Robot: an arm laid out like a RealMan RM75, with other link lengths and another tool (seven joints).
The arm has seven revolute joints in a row. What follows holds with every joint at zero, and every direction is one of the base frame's.
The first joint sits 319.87 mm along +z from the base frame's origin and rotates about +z.
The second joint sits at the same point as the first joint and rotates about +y.
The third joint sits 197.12 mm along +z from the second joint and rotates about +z.
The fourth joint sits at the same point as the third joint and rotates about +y.
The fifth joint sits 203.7 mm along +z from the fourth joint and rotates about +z.
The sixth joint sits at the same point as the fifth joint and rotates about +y.
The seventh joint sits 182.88 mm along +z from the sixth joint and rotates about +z.
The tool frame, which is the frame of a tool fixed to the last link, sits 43 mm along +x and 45 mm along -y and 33 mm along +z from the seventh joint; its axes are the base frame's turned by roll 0, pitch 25.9 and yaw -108.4 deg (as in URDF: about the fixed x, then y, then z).
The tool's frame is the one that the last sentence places.
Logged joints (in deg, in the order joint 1, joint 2, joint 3, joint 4, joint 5, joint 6, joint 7), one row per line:
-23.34, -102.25, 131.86, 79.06, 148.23, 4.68, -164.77
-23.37, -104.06, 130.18, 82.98, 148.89, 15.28, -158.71
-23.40, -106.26, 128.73, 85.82, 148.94, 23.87, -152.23
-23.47, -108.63, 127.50, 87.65, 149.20, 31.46, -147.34
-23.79, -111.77, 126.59, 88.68, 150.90, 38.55, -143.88
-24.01, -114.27, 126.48, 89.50, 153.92, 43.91, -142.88
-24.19, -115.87, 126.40, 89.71, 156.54, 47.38, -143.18
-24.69, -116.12, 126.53, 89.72, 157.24, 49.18, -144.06
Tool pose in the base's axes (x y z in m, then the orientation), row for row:
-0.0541, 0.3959, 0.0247, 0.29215, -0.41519, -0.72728, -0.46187
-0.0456, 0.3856, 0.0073, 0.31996, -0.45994, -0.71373, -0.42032
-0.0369, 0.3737, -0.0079, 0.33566, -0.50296, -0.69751, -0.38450
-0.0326, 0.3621, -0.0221, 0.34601, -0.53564, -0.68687, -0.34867
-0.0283, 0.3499, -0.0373, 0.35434, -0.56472, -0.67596, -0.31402
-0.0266, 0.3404, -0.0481, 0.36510, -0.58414, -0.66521, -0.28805
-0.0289, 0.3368, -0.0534, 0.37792, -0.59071, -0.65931, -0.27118
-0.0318, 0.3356, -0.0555, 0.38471, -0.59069, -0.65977, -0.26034
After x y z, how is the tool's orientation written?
As a quaternion, w x y z.
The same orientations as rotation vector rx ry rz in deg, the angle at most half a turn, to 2 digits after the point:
-63.39, -111.05, -70.52
-69.27, -107.48, -63.30
-75.16, -104.24, -57.46
-79.65, -102.14, -51.85
-83.64, -100.11, -46.51
-86.07, -98.01, -42.44
-86.51, -96.56, -39.71
-86.23, -96.32, -38.01

